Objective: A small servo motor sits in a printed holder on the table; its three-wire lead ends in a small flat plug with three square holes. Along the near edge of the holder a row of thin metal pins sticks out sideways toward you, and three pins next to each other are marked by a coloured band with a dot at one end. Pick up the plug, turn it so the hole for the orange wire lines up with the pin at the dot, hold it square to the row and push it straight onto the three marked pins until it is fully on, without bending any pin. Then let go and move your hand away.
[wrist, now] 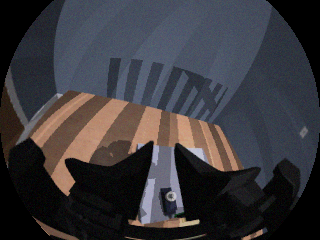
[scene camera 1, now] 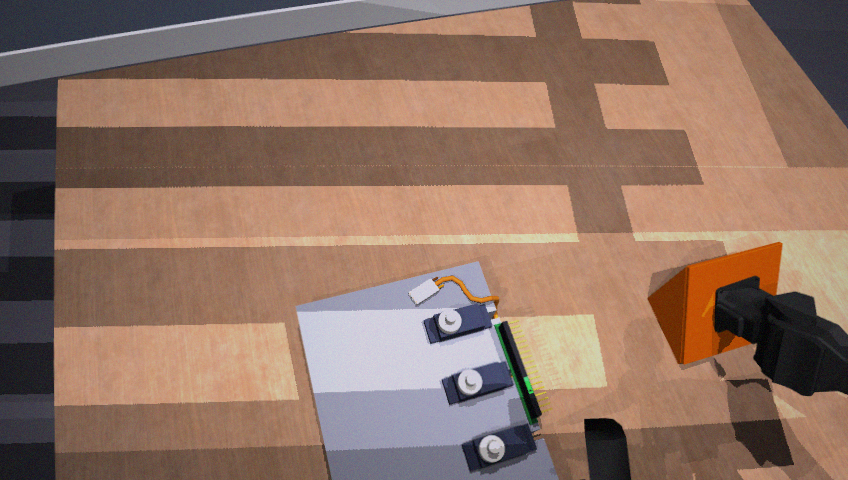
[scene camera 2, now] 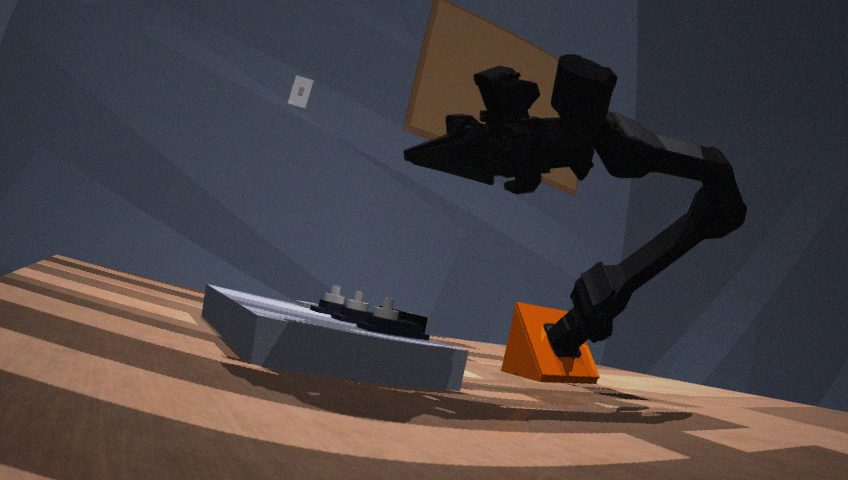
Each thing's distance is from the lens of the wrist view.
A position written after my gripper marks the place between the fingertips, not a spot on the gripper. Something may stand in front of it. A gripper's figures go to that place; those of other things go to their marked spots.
my gripper (wrist: 164, 145): 0.10 m
grey printed holder (wrist: 162, 174): 0.29 m
